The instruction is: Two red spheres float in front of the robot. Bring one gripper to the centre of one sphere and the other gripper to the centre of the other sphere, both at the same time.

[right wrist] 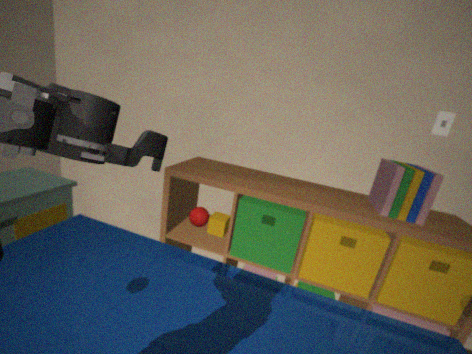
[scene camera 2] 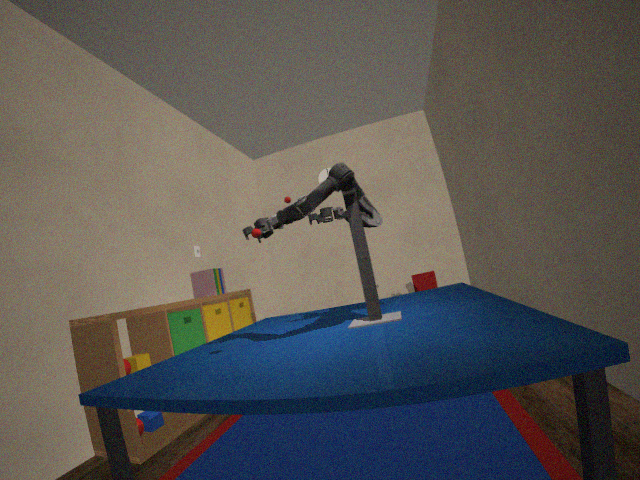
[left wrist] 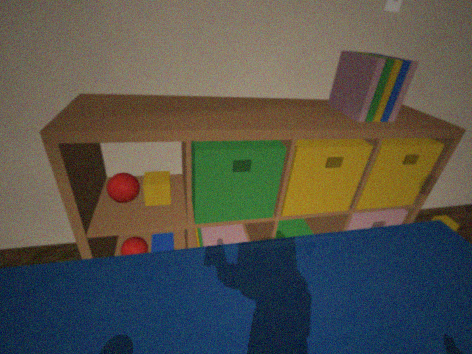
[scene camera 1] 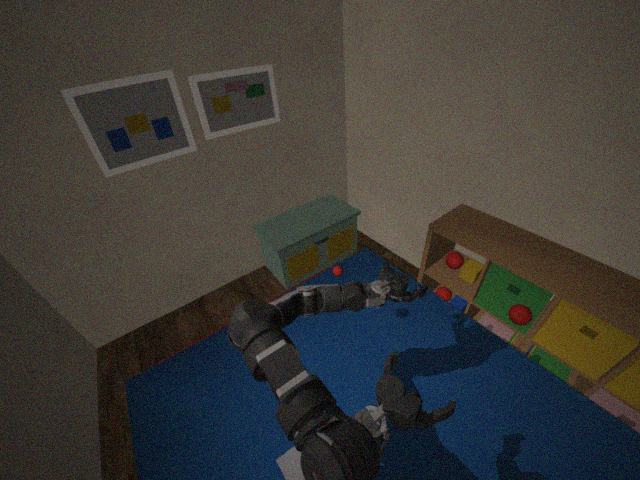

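One floating red sphere (scene camera 1: 337,270) (scene camera 2: 256,233) is left of my left gripper (scene camera 1: 405,280) in scene camera 1, apart from it, and overlaps that gripper in scene camera 2. The left gripper is open and empty; one of its fingers shows at the left of the right wrist view. The other floating red sphere (scene camera 1: 520,314) (scene camera 2: 287,199) is to the right of my right gripper (scene camera 1: 423,381) (scene camera 2: 312,219) in scene camera 1, and above and left of it in scene camera 2. The right gripper is open, empty and apart from it. Neither floating sphere shows in the wrist views.
The blue table (scene camera 2: 392,356) lies below the arms, with arm shadows on it. A wooden shelf unit (scene camera 1: 516,232) (left wrist: 200,112) stands beyond it, holding coloured boxes and two red balls (left wrist: 123,187) (left wrist: 134,246). Books (left wrist: 370,87) stand on top. A teal cabinet (scene camera 1: 305,219) is in the corner.
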